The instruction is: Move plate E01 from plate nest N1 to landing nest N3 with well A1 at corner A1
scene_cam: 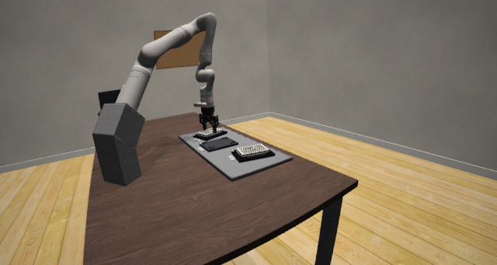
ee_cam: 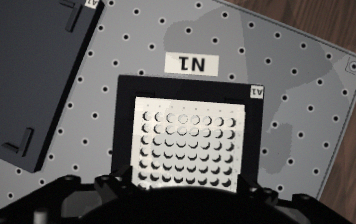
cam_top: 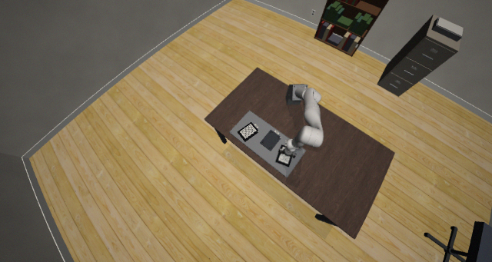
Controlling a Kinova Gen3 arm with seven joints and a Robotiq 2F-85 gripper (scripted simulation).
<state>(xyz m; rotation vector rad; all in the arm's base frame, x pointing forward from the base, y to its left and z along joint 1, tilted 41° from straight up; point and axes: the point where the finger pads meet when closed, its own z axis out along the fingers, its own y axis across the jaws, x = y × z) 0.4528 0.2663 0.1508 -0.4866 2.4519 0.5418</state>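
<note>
Now: hand 10 mm above the plate. The rest, counted from my hand: plate nest N1: 20 mm below; then N1 label: 80 mm behind, 50 mm to the right, 30 mm below; then A1 mark: 150 mm to the right, 80 mm behind, 20 mm below.
</note>
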